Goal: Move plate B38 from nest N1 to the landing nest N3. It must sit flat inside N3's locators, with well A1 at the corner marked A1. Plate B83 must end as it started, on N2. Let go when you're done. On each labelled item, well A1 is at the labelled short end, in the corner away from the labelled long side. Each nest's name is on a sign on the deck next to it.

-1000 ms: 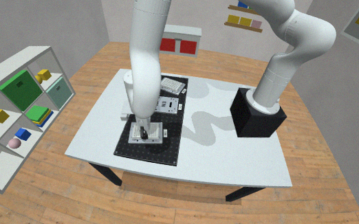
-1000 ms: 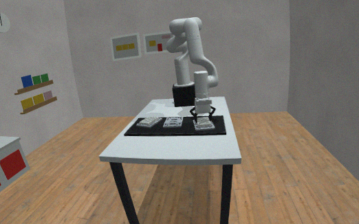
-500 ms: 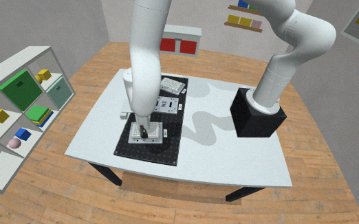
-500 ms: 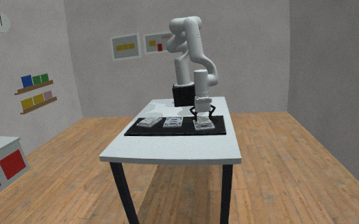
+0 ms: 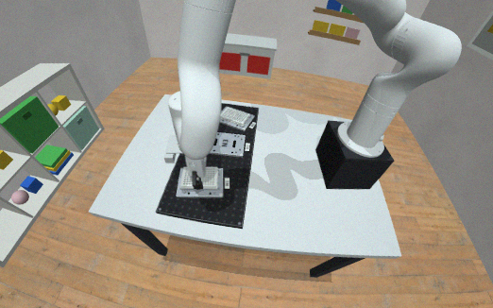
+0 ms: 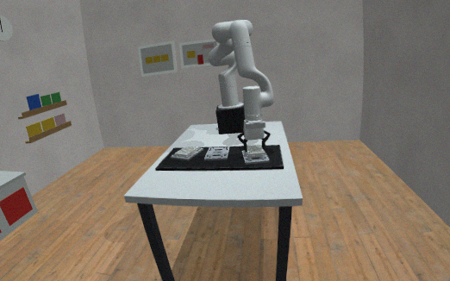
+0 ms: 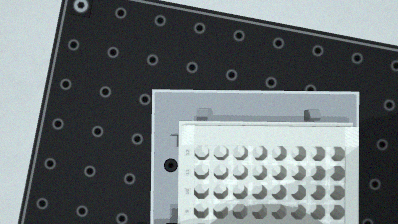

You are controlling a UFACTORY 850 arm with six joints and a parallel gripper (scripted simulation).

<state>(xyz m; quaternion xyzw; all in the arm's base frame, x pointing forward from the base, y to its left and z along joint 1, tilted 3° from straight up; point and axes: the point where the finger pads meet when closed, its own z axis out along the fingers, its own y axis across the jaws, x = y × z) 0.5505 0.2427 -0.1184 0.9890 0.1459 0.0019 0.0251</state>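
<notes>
My hand is 40 mm above the nest N1. From my hand the other things lie so: plate B83: 20 mm behind, 390 mm to the right, 30 mm below; grey nest base: 30 mm behind, 210 mm to the right, 40 mm below.
</notes>
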